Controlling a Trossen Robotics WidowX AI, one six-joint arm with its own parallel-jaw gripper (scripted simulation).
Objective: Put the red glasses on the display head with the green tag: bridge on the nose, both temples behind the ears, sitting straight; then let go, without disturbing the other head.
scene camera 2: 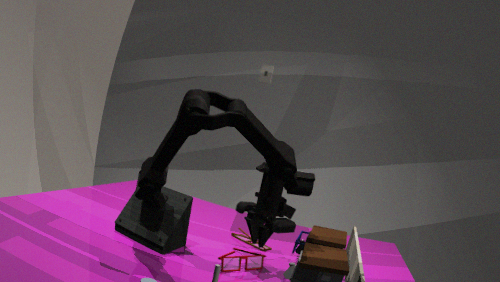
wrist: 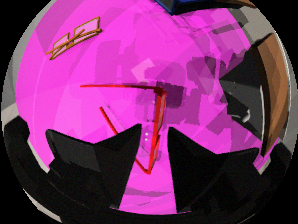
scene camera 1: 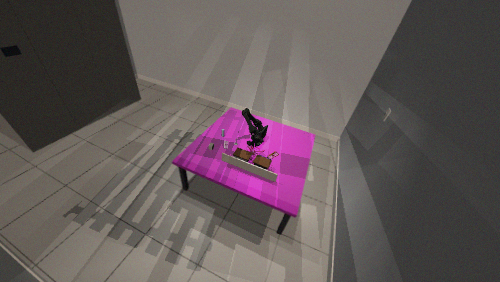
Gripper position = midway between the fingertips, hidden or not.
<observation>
In view: the gripper (scene camera 2: 257, 245).
The gripper shows as well in the wrist view (wrist: 154, 129).
</observation>
